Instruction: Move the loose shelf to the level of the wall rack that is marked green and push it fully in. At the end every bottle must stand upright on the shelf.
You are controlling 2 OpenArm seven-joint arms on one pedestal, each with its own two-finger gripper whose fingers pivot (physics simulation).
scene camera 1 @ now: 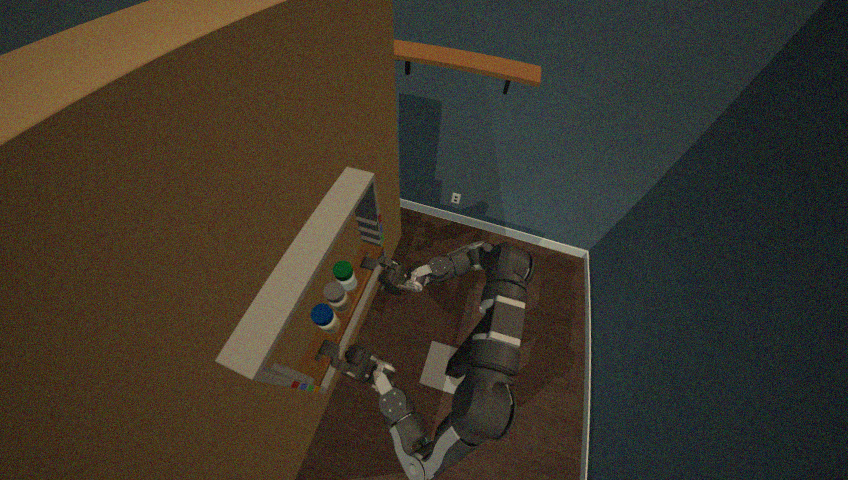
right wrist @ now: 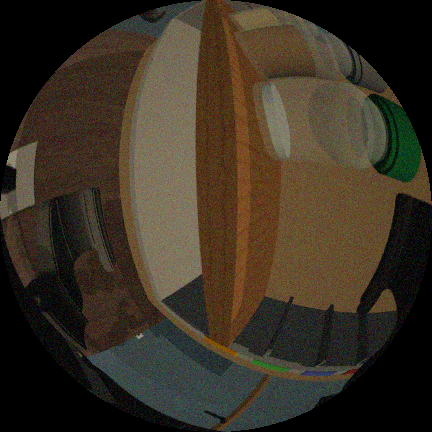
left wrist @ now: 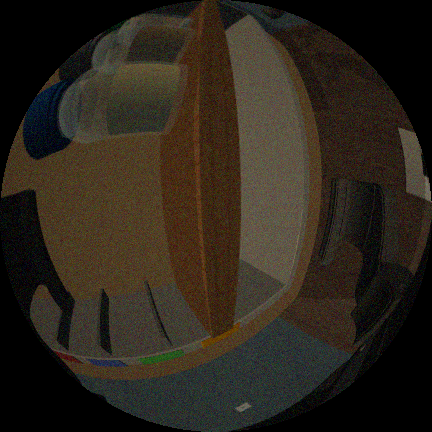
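Note:
The loose wooden shelf [scene camera 1: 364, 297] [left wrist: 220, 175] [right wrist: 215, 175] lies at the orange-marked level of the white wall rack [scene camera 1: 303, 261] [left wrist: 272, 150] [right wrist: 165, 160]. The green mark [left wrist: 162, 357] [right wrist: 270, 366] is one level above. On the shelf stand three upright bottles: blue-capped [scene camera 1: 324, 318] [left wrist: 135, 100], grey-capped [scene camera 1: 336, 296] [right wrist: 350, 60] and green-capped [scene camera 1: 345, 274] [right wrist: 395, 135]. My left gripper [scene camera 1: 338, 358] [left wrist: 192, 215] is open at the shelf's lower end in the scene view, its fingers wide apart above and below the board. My right gripper [scene camera 1: 379, 264] [right wrist: 240, 220] is open likewise at the upper end.
Red and blue marks [left wrist: 106, 362] [right wrist: 318, 373] sit above the green one on the rack's side walls, beside dark ledges [left wrist: 105, 320] [right wrist: 327, 332]. A tan wall [scene camera 1: 178, 178] stands behind the rack. A wooden rail [scene camera 1: 467, 59] is on the blue wall.

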